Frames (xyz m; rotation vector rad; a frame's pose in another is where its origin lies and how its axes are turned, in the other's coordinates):
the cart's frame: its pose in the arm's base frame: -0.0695 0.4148 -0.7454 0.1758 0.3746 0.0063
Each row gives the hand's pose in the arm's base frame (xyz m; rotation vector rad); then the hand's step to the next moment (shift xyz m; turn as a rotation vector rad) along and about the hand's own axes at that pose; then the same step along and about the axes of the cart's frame.
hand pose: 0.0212 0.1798 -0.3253 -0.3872 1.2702 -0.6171
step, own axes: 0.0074 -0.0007 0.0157 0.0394 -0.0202 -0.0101
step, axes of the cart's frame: 0.0152 -0.0058 0.0060 -0.0008 -0.0428 -0.0150
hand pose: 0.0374 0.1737 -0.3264 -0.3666 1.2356 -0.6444
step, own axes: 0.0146 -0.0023 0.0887 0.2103 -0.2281 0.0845
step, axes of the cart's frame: 0.0734 -0.0127 0.0504 0.0445 -0.3090 0.0772
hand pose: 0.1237 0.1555 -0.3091 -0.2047 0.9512 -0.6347
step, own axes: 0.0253 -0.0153 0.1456 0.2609 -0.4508 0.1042
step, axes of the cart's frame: 0.0853 -0.0264 0.1187 -0.0413 -0.5052 0.1589
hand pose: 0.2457 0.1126 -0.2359 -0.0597 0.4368 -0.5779
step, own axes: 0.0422 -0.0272 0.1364 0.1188 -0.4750 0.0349
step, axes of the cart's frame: 0.0262 -0.0325 0.1392 -0.1749 -0.4496 0.0909
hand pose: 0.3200 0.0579 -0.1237 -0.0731 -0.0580 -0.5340
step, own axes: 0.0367 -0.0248 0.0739 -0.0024 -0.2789 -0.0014
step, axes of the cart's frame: -0.0144 -0.0193 0.0827 -0.1485 -0.2361 0.0003
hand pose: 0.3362 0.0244 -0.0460 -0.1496 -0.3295 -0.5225
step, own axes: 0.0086 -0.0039 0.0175 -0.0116 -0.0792 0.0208
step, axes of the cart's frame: -0.0070 0.0000 0.0186 -0.0613 -0.0550 0.0078
